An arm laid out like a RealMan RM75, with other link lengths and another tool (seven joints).
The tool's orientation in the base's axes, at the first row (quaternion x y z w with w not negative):
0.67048 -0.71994 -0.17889 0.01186
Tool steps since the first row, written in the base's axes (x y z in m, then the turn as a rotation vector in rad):
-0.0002 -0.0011 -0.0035 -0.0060 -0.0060 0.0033
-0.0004 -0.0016 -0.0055 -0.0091 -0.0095 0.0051
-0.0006 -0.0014 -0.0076 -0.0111 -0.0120 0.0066
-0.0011 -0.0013 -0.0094 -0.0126 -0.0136 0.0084
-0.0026 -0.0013 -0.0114 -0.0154 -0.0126 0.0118
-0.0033 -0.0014 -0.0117 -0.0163 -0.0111 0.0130
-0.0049 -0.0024 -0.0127 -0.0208 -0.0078 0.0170
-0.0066 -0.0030 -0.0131 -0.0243 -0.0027 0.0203
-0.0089 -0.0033 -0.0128 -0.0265 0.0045 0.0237
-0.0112 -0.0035 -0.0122 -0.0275 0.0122 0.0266
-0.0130 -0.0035 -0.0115 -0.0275 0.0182 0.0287
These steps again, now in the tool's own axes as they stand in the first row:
0.0019 -0.0008 0.0031 0.0057 0.0064 -0.0030
0.0028 -0.0012 0.0049 0.0090 0.0098 -0.0047
0.0031 -0.0016 0.0069 0.0113 0.0120 -0.0062
0.0035 -0.0016 0.0088 0.0126 0.0139 -0.0079
0.0041 -0.0007 0.0110 0.0111 0.0176 -0.0101
0.0043 -0.0001 0.0115 0.0095 0.0188 -0.0107
0.0056 0.0011 0.0126 0.0059 0.0244 -0.0124
0.0065 0.0027 0.0132 0.0005 0.0288 -0.0134
0.0069 0.0049 0.0135 -0.0070 0.0321 -0.0143
0.0072 0.0073 0.0134 -0.0150 0.0342 -0.0149
0.0073 0.0092 0.0133 -0.0213 0.0350 -0.0154

